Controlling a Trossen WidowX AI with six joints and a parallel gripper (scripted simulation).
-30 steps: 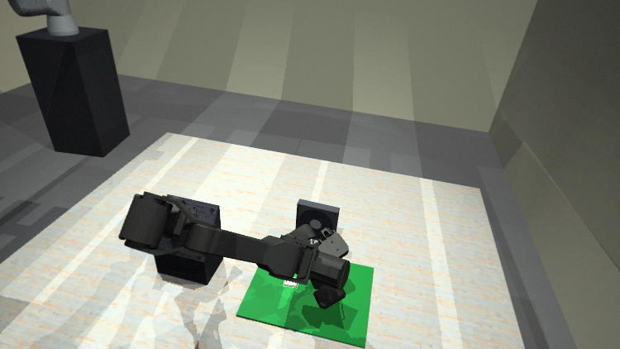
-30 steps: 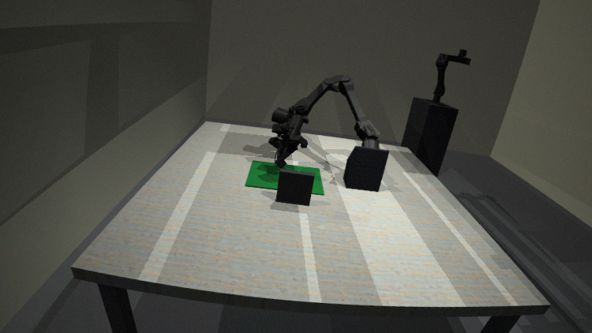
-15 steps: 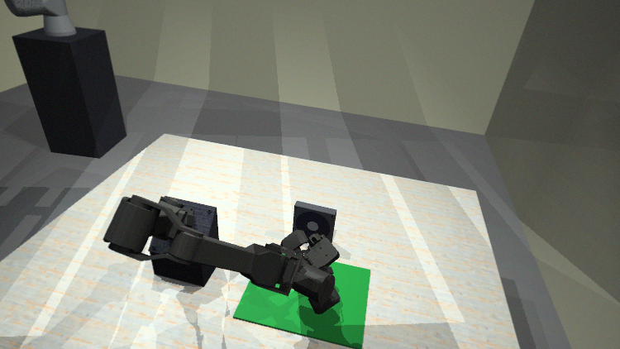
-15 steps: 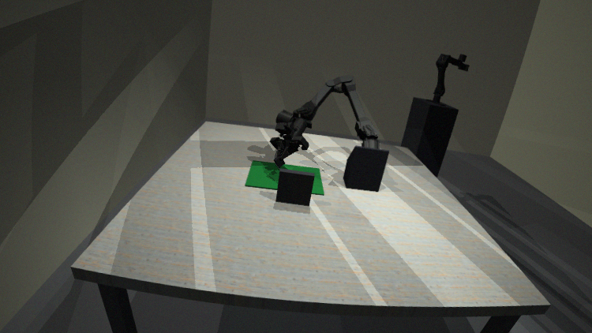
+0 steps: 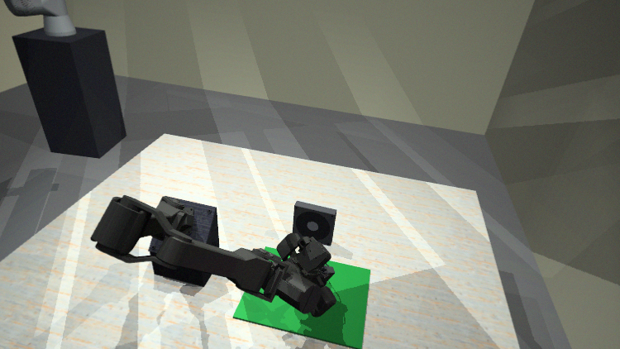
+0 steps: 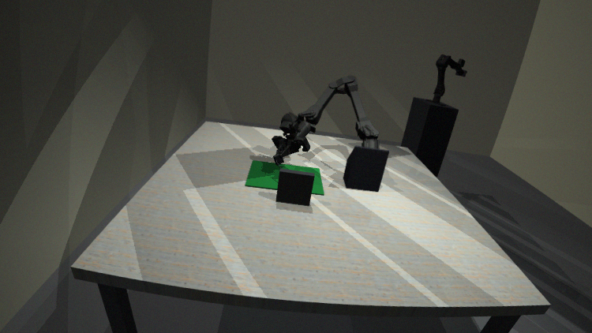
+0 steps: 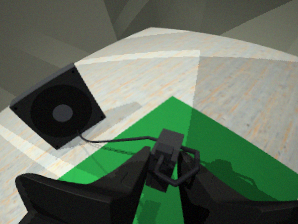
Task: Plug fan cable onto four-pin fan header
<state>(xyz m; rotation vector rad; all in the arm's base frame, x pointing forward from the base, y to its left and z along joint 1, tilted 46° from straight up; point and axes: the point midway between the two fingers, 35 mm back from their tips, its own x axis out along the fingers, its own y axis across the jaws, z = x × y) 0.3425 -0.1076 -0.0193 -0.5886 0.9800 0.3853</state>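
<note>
My gripper tip is 100 mm above the green board and 40 mm past it. The rest, counted from my gripper tip: white four-pin fan header: 90 mm below, 90 mm behind, 10 mm to the left; fan cable plug: 10 mm below; black fan box: 200 mm to the left, 50 mm behind, 30 mm below.
</note>
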